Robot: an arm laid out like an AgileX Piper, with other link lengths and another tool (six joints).
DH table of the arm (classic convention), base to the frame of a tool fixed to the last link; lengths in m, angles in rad. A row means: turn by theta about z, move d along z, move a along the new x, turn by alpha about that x. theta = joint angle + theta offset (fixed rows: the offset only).
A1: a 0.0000, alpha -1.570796, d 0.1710, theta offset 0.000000
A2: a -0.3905, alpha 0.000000, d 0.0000, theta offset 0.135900
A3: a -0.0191, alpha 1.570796, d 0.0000, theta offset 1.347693
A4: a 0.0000, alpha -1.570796, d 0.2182, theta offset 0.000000
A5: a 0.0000, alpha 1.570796, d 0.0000, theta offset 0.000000
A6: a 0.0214, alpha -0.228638, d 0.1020, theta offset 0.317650
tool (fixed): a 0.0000, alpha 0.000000, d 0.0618, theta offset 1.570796
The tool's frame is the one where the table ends.
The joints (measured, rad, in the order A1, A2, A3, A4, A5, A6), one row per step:
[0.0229, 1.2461, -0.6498, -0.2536, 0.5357, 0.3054]
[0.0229, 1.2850, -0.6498, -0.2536, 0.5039, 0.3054]
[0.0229, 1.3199, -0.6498, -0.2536, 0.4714, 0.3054]
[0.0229, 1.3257, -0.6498, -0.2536, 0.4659, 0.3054]
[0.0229, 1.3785, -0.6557, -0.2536, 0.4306, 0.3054]
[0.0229, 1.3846, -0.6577, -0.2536, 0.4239, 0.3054]
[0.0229, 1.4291, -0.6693, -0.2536, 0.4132, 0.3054]
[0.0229, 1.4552, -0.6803, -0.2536, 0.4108, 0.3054]
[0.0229, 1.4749, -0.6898, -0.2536, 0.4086, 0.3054]
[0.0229, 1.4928, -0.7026, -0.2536, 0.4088, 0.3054]
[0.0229, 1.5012, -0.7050, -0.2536, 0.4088, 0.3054]
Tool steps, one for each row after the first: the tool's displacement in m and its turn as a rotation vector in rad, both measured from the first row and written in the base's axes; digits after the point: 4 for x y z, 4 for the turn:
[0.0101, 0.0013, -0.0057, 0.0038, 0.0082, 0.0069]
[0.0195, 0.0027, -0.0109, 0.0081, 0.0117, 0.0138]
[0.0211, 0.0029, -0.0118, 0.0089, 0.0122, 0.0149]
[0.0346, 0.0045, -0.0199, 0.0137, 0.0251, 0.0222]
[0.0368, 0.0048, -0.0204, 0.0147, 0.0227, 0.0235]
[0.0469, 0.0054, -0.0274, 0.0161, 0.0453, 0.0255]
[0.0533, 0.0056, -0.0311, 0.0163, 0.0581, 0.0259]
[0.0585, 0.0058, -0.0336, 0.0166, 0.0661, 0.0262]
[0.0640, 0.0059, -0.0352, 0.0165, 0.0714, 0.0262]
[0.0656, 0.0060, -0.0369, 0.0164, 0.0774, 0.0261]

